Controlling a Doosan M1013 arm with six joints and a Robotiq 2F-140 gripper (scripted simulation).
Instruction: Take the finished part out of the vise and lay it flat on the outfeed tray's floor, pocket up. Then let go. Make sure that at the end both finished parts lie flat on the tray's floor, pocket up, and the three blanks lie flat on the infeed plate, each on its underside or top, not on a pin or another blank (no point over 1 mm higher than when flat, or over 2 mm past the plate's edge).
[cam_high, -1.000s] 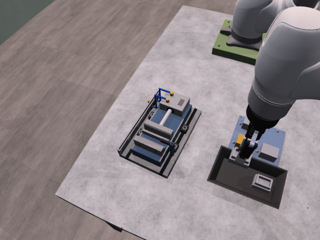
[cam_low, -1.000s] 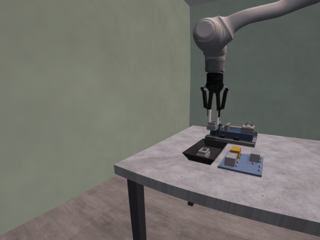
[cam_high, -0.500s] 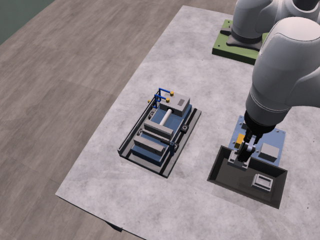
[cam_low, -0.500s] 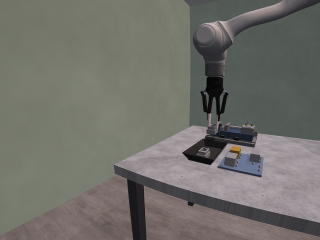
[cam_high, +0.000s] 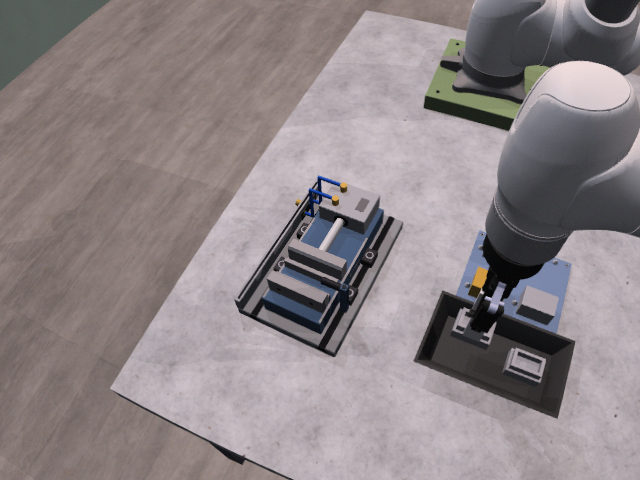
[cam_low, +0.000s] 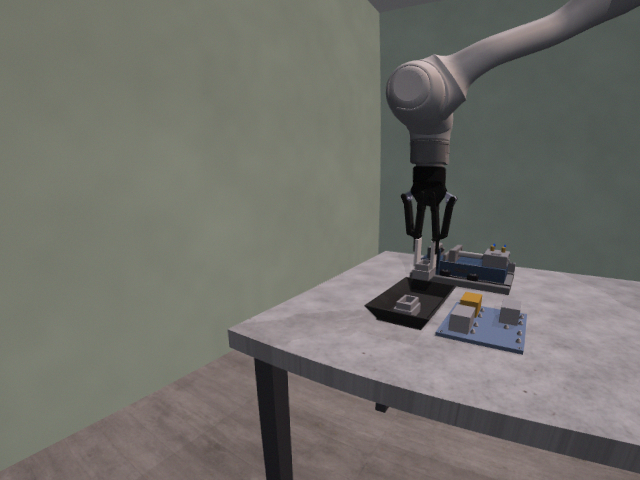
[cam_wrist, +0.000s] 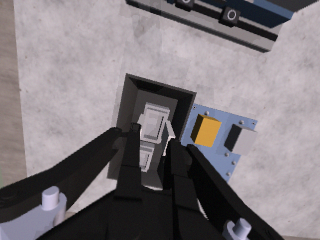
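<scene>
My hand is 120 mm past the yellow block, 30 mm to the right of it and 100 mm above it. From my hand the other things lie so: blue fixture plate 150 mm behind, 80 mm to the left, 120 mm below.
</scene>
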